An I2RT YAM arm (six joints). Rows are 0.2 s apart.
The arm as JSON. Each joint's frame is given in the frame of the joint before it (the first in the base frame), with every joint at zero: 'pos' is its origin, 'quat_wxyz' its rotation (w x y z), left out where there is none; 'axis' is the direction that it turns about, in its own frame. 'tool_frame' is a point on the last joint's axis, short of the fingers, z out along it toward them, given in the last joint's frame.
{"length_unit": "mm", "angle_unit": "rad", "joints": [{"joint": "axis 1", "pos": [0.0, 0.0, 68.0], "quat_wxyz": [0.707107, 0.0, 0.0, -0.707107], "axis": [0.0, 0.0, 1.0]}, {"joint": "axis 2", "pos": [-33.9, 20.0, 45.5], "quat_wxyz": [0.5, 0.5, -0.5, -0.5], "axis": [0.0, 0.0, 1.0]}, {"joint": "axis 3", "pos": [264.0, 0.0, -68.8], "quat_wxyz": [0.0, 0.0, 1.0, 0.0], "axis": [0.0, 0.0, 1.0]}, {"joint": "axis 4", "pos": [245.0, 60.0, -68.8], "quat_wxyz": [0.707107, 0.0, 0.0, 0.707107], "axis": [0.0, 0.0, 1.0]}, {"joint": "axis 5", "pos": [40.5, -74.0, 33.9], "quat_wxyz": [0.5, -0.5, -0.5, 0.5], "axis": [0.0, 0.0, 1.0]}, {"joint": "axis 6", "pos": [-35.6, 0.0, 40.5], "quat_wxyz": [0.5, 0.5, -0.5, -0.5], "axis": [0.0, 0.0, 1.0]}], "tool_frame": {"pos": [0.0, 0.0, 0.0], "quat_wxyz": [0.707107, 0.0, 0.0, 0.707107]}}
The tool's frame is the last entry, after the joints.
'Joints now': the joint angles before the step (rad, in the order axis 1, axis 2, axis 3, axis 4, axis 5, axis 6). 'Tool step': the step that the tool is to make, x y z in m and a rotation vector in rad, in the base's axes. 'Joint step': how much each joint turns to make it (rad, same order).
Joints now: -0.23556 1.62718 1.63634 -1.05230 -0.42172 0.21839
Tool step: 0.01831 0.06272 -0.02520 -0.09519 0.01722 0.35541
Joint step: 0.19188 0.06221 -0.01599 -0.00994 0.00915 -0.20752
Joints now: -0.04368 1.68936 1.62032 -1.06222 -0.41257 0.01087
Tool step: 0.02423 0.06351 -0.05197 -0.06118 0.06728 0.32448
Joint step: 0.17358 0.15411 0.00000 0.01335 -0.00038 -0.17662
